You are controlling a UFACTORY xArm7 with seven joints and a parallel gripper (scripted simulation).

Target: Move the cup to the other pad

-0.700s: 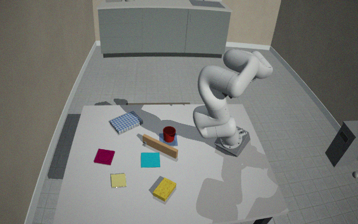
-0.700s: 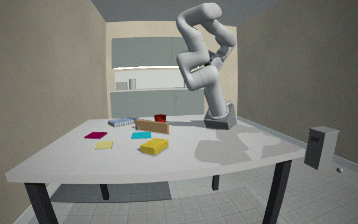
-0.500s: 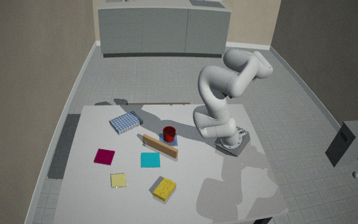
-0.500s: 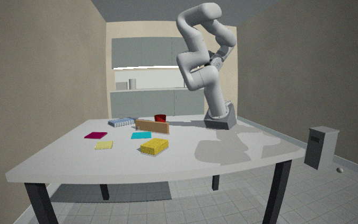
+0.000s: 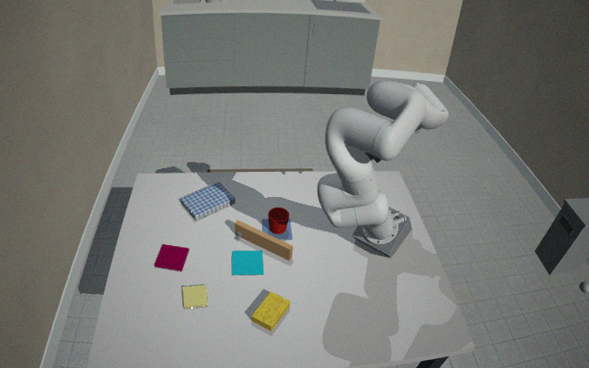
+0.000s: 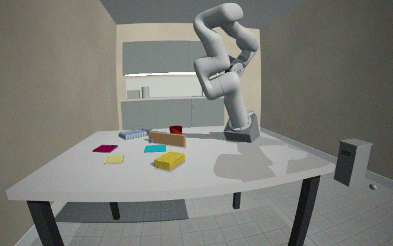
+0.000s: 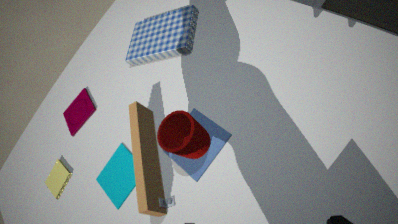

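Right now my hand is 30 cm short of the red cup and 30 cm above it. The rest, counted from my hand: green marble: 30 cm ahead, 31 cm below; blue marble: 28 cm ahead, 31 cm below; wooden rail: 36 cm ahead, 8 cm to the left, 30 cm below.
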